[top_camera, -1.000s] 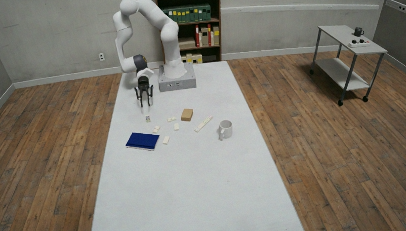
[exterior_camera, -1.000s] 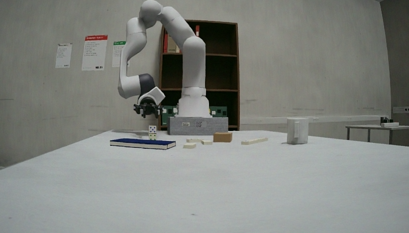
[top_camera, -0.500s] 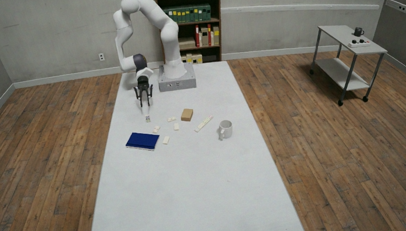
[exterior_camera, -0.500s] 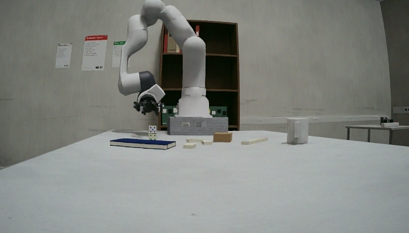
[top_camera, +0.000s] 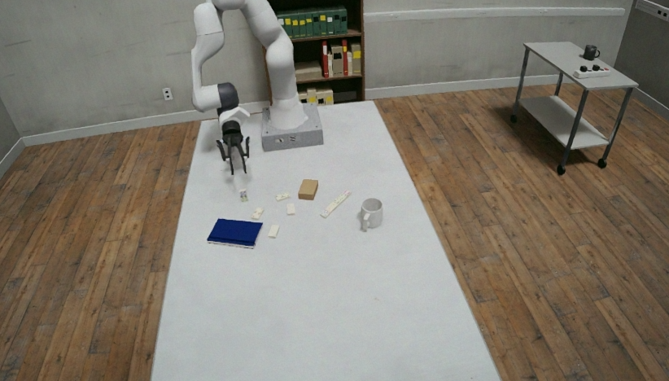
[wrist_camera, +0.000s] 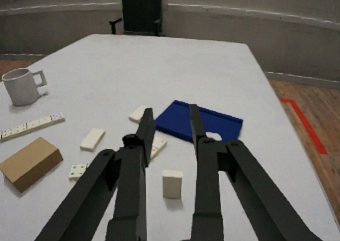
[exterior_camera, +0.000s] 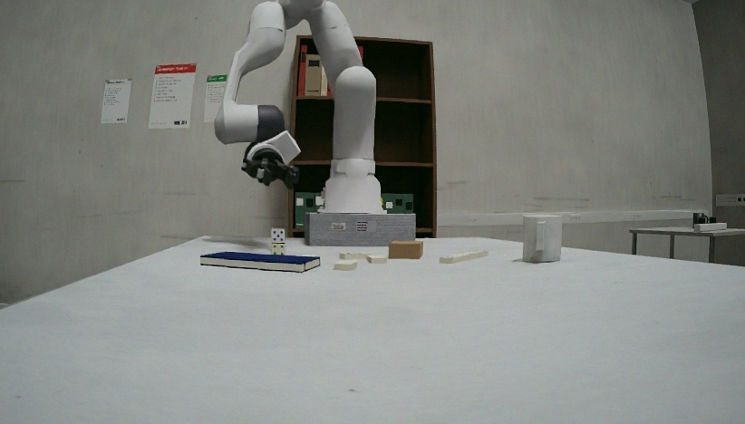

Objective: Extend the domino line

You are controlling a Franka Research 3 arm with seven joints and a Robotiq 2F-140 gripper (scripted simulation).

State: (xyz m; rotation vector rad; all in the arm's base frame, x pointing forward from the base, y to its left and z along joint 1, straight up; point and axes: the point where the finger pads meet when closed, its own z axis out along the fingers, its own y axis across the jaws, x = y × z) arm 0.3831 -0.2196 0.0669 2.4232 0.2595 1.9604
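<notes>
Now: the domino 3 cm ahead of my hand and 12 cm below it. Round my hand: blue book: 20 cm ahead, 4 cm to the right, 14 cm below; white mug: 25 cm ahead, 44 cm to the left, 12 cm below; brown block: 4 cm ahead, 25 cm to the left, 14 cm below.
</notes>
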